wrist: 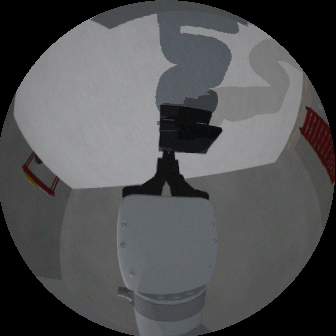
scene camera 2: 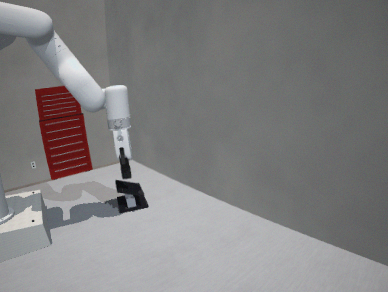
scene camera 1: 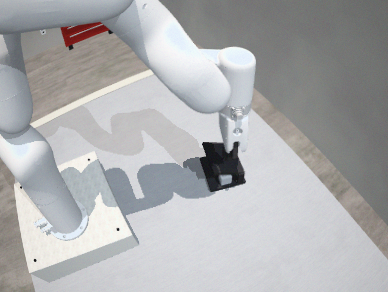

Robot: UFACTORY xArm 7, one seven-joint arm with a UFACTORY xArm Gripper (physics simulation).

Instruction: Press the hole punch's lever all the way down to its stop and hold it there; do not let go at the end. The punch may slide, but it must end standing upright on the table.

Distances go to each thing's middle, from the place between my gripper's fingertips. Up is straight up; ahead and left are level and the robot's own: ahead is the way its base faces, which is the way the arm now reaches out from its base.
Scene:
My gripper is now 6 cm above the lever [scene camera 1: 213, 150], 4 cm to the right of it and 2 cm short of it. The rest, counted from my hand: black hole punch [scene camera 1: 215, 182] (8 cm below, 4 cm to the left, 2 cm ahead).

